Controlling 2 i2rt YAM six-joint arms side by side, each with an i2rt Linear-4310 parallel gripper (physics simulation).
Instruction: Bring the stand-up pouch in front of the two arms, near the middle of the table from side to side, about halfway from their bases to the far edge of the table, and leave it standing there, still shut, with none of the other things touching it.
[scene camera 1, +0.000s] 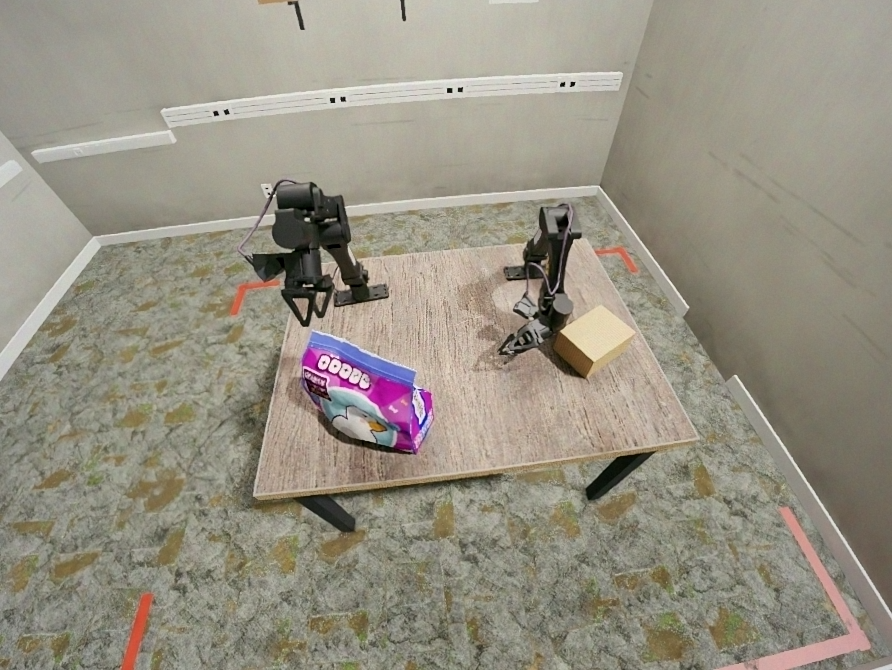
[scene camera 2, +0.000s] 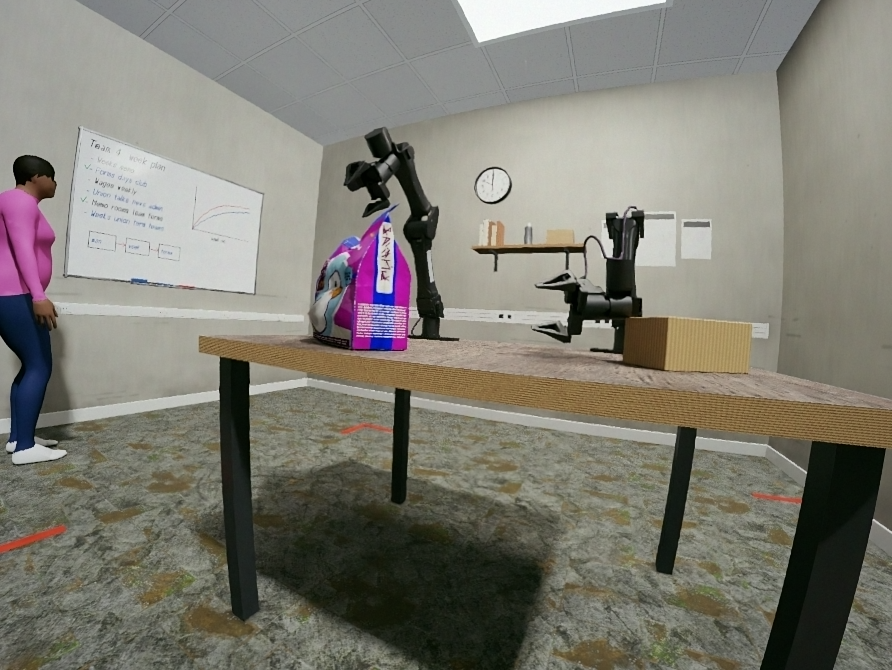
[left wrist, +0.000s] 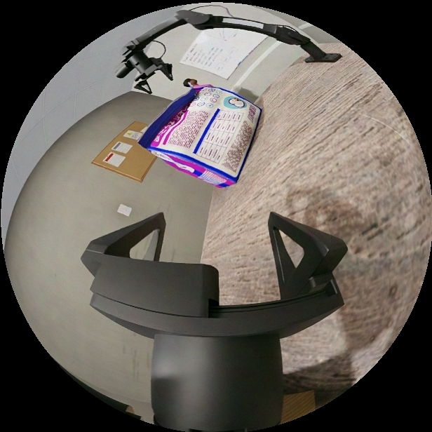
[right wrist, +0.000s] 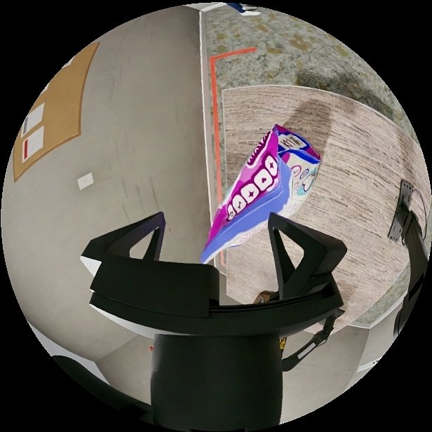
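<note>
The purple stand-up pouch (scene camera 1: 364, 396) (scene camera 2: 378, 295) (left wrist: 205, 135) (right wrist: 260, 182) with a blue top band stands upright and shut on the table (scene camera 1: 490, 432) (scene camera 2: 504, 375), left of the middle in scene camera 1 and near the far edge from the arms. My right gripper (scene camera 1: 306, 320) (scene camera 2: 371, 209) (right wrist: 216, 217) is open and empty, above and behind the pouch's top edge, apart from it. My left gripper (scene camera 1: 504, 353) (scene camera 2: 544, 306) (left wrist: 216, 217) is open and empty, low over the table near the middle, some way right of the pouch.
A tan cardboard box (scene camera 1: 594, 340) (scene camera 2: 685, 344) sits on the table at the right in scene camera 1, close beside my left arm's wrist. A person (scene camera 2: 25, 245) in a pink top stands at the left in scene camera 2, away from the table.
</note>
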